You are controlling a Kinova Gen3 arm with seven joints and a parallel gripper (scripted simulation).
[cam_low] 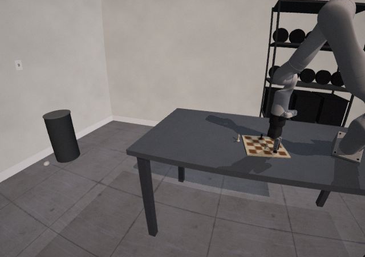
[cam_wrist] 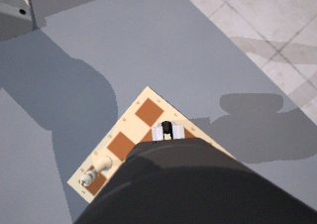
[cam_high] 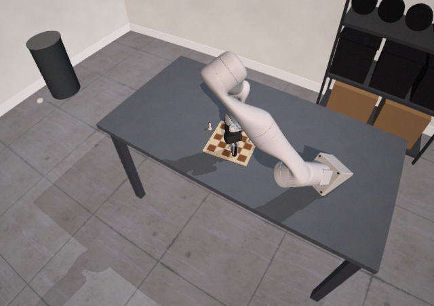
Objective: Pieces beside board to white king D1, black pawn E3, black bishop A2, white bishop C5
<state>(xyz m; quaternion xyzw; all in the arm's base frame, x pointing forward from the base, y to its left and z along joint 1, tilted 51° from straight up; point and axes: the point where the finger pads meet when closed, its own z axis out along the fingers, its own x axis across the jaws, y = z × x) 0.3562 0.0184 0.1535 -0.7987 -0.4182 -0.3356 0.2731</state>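
The black bishop lies 10 mm below my hand. From my hand the other things lie so: chessboard 60 mm to the right, 60 mm ahead, 40 mm below; white king 120 mm to the right, 10 mm below; black pawn 130 mm to the right, 80 mm ahead, 20 mm below.
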